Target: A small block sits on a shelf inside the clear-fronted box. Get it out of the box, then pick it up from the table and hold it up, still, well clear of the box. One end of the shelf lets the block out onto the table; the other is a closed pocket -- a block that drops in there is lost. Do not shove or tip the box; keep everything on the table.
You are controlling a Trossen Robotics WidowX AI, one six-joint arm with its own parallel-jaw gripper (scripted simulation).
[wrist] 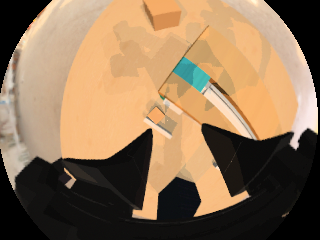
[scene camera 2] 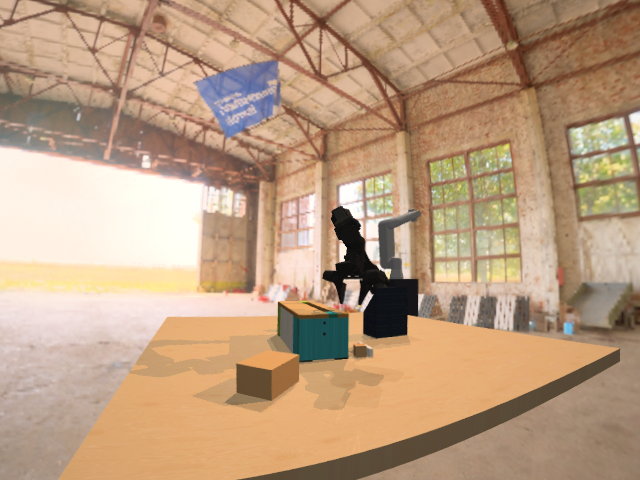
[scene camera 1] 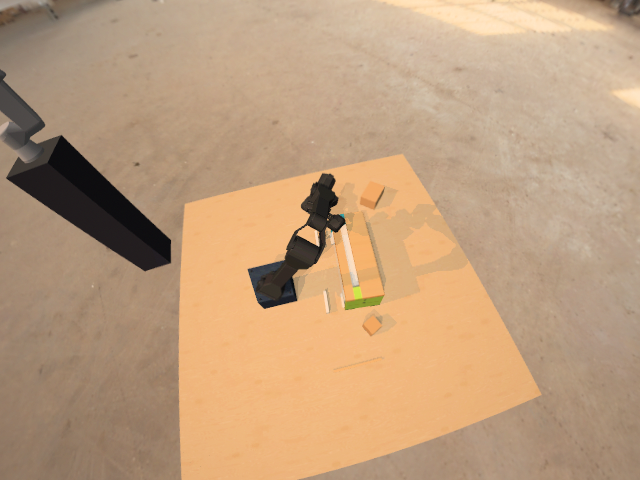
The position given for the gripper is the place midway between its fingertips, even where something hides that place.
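Note:
The gripper (scene camera 2: pixel 350 304) is visible, and the wrist view shows it too (wrist: pixel 177 129).

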